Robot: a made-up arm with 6 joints.
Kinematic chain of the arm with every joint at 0, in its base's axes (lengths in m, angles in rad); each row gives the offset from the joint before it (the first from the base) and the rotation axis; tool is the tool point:
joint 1: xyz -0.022 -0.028 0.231 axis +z
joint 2: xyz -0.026 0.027 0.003 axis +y
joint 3: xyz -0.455 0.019 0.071 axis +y
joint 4: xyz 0.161 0.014 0.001 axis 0.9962 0 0.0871
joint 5: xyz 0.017 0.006 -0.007 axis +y
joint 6: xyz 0.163 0.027 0.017 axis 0.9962 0 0.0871
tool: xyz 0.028 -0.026 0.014
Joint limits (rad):
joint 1: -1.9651..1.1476
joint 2: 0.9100..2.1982
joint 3: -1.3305..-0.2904
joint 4: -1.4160..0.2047
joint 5: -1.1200..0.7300
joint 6: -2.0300..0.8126
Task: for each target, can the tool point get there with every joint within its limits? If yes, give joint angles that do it. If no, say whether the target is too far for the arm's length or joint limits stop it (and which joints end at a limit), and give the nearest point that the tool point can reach.
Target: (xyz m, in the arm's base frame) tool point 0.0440 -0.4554 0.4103
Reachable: yes | joints -1.6317 1.8308 -0.8904 -0.4916 -0.3397 0.3918
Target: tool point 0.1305 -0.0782 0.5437
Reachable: yes | joints -0.8802 1.0201 -0.4746 -0.3289 -0.3563 0.2824
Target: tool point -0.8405 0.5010 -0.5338
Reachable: no: too far | nearest point -0.0935 0.2830 0.2420 | short by 1.099 m
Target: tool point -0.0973 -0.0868 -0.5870
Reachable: no: joint limits stop it (at a limit: joint 1, joint 2, joint 4, joint 6) | nearest point -0.0781 -0.2529 0.1909 | short by 0.796 m
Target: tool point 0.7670 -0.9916 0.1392
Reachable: no: too far | nearest point 0.3614 -0.4962 0.3576 | short by 0.677 m
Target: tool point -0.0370 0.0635 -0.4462
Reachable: no: joint limits stop it (at a limit: joint 1, joint 2, joint 6) | nearest point 0.0152 0.1939 0.1921 | short by 0.654 m
